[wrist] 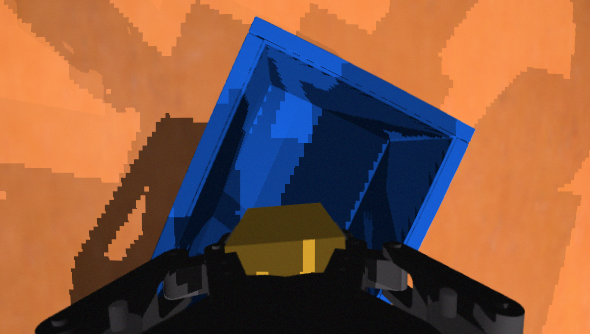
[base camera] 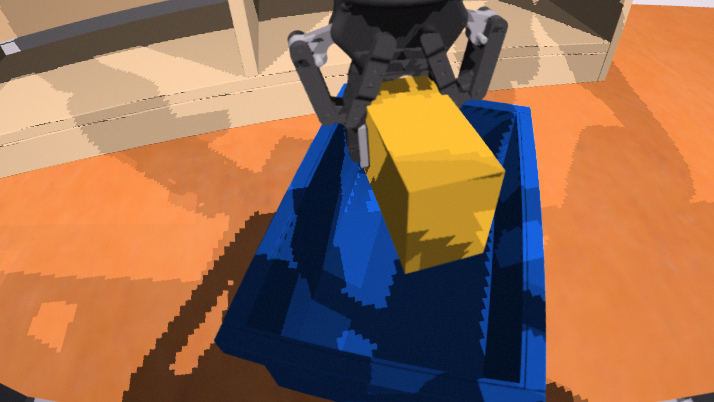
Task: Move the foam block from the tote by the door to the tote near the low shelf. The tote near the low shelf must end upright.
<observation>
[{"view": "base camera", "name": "my gripper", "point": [402,153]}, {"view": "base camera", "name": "yellow foam block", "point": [437,184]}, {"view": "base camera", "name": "blue tote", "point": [325,302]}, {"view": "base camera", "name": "low beige shelf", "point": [167,77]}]
</observation>
